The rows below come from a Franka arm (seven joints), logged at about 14 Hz.
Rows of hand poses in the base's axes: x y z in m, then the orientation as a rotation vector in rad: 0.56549, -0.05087, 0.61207, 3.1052, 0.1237, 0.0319; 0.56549, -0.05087, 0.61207, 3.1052, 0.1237, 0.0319; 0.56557, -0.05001, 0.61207, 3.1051, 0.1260, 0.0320; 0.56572, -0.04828, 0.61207, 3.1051, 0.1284, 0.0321; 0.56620, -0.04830, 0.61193, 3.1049, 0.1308, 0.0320; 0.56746, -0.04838, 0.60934, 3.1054, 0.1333, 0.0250; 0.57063, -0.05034, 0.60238, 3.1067, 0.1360, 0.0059; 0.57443, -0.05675, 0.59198, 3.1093, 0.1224, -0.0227; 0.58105, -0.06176, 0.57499, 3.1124, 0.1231, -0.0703; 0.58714, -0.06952, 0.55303, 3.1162, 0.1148, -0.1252; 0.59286, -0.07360, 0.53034, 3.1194, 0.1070, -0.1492; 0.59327, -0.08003, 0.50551, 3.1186, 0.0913, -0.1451; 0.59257, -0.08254, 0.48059, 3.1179, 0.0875, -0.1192; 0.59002, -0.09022, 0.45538, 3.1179, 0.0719, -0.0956; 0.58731, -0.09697, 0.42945, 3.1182, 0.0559, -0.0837; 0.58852, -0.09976, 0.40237, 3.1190, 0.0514, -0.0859; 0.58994, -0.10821, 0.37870, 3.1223, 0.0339, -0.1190; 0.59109, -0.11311, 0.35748, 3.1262, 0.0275, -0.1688; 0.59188, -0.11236, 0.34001, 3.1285, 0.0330, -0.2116; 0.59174, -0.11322, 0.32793, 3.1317, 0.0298, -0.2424
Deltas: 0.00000, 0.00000, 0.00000, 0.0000, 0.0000, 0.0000; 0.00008, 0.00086, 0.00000, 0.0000, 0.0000, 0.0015; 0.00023, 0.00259, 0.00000, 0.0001, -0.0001, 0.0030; 0.00071, 0.00257, -0.00014, -0.0001, 0.0000, 0.0046; 0.00197, 0.00249, -0.00273, 0.0003, 0.0046, 0.0061; 0.00514, 0.00053, -0.00969, 0.0011, 0.0169, 0.0076; 0.00894, -0.00588, -0.02009, 0.0026, 0.0352, -0.0015; 0.01556, -0.01089, -0.03708, 0.0052, 0.0659, -0.0016; 0.02165, -0.01865, -0.05904, 0.0090, 0.1011, -0.0075; 0.02737, -0.02273, -0.08173, 0.0124, 0.1164, -0.0128; 0.02778, -0.02916, -0.10656, 0.0112, 0.1136, -0.0228; 0.02708, -0.03167, -0.13148, 0.0099, 0.0970, -0.0250; 0.02453, -0.03935, -0.15669, 0.0095, 0.0817, -0.0348; 0.02182, -0.04610, -0.18262, 0.0095, 0.0739, -0.0449; 0.02303, -0.04889, -0.20970, 0.0103, 0.0753, -0.0478; 0.02445, -0.05734, -0.23337, 0.0137, 0.0963, -0.0593; 0.02560, -0.06224, -0.25459, 0.0186, 0.1282, -0.0639; 0.02639, -0.06149, -0.27206, 0.0224, 0.1556, -0.0608; 0.02625, -0.06235, -0.28414, 0.0270, 0.1752, -0.0631
